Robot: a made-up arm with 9 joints. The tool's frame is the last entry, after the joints.
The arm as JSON. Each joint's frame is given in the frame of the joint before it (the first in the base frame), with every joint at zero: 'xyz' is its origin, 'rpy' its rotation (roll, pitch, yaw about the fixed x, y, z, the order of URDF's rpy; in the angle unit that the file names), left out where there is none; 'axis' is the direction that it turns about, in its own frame. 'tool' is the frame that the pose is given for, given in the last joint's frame.
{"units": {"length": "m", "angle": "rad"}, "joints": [
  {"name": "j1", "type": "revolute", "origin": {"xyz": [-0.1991, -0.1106, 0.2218], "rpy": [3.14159, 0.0, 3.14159]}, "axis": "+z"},
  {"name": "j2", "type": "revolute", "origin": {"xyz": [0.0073, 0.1, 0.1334], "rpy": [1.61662, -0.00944, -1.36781]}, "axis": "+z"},
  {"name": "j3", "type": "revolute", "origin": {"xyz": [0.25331, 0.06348, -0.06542], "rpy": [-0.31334, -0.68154, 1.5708]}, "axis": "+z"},
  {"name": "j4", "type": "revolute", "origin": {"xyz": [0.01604, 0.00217, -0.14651], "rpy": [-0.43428, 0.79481, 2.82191]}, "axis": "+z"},
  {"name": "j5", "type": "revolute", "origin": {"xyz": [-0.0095, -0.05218, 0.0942], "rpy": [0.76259, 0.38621, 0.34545]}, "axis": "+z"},
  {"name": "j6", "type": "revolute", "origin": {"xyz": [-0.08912, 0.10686, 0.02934], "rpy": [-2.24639, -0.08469, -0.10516]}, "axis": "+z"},
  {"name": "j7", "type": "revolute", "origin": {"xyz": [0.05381, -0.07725, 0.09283], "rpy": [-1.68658, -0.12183, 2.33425]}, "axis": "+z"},
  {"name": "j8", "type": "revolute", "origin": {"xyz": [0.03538, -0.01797, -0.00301], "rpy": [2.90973, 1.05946, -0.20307]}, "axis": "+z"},
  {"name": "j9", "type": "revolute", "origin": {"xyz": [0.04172, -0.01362, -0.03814], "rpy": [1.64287, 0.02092, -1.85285]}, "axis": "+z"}
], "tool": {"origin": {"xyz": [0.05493, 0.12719, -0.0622], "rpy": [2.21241, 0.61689, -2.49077]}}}
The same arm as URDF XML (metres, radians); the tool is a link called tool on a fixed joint. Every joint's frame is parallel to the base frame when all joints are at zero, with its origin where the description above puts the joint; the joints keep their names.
<robot name="arm">
<joint name="tool_joint" type="fixed"><parent link="link9"/><child link="tool"/><origin xyz="-0.1260 0.0576 -0.0622" rpy="2.2124 0.6169 -0.9410"/></joint>
<joint name="j9" type="continuous"><parent link="link8"/><child link="link9"/><origin xyz="0.0412 0.0014 -0.0410"/><axis xyz="0 0 1"/></joint>
<joint name="j8" type="continuous"><parent link="link7"/><child link="link8"/><origin xyz="0.0297 -0.0228 -0.0135"/><axis xyz="-0.997405 0.0001 -0.072"/></joint>
<joint name="j7" type="continuous"><parent link="link6"/><child link="link7"/><origin xyz="-0.0796 -0.0913 0.0530"/><axis xyz="0.412481 0.135994 0.900758"/></joint>
<joint name="j6" type="continuous"><parent link="link5"/><child link="link6"/><origin xyz="0.0549 -0.0492 0.1216"/><axis xyz="-0.003 -0.999683 0.025"/></joint>
<joint name="j5" type="continuous"><parent link="link4"/><child link="link5"/><origin xyz="0.0193 0.0494 0.0942"/><axis xyz="-0.374496 0.641194 0.669793"/></joint>
<joint name="j4" type="continuous"><parent link="link3"/><child link="link4"/><origin xyz="-0.1005 -0.0223 -0.1055"/><axis xyz="0 0 1"/></joint>
<joint name="j3" type="continuous"><parent link="link2"/><child link="link3"/><origin xyz="-0.1121 -0.2349 -0.0688"/><axis xyz="0.756908 0.152802 0.635407"/></joint>
<joint name="j2" type="continuous"><parent link="link1"/><child link="link2"/><origin xyz="-0.0073 0.1000 -0.1334"/><axis xyz="0.978357 -0.201791 0.045798"/></joint>
<joint name="j1" type="continuous"><parent link="base_link"/><child link="link1"/><origin xyz="-0.1991 -0.1106 0.2218"/><axis xyz="0 0 -1"/></joint>
<link name="base_link"/>
<link name="link1"/>
<link name="link2"/>
<link name="link3"/>
<link name="link4"/>
<link name="link5"/>
<link name="link6"/>
<link name="link7"/>
<link name="link8"/>
<link name="link9"/>
<link name="tool"/>
</robot>

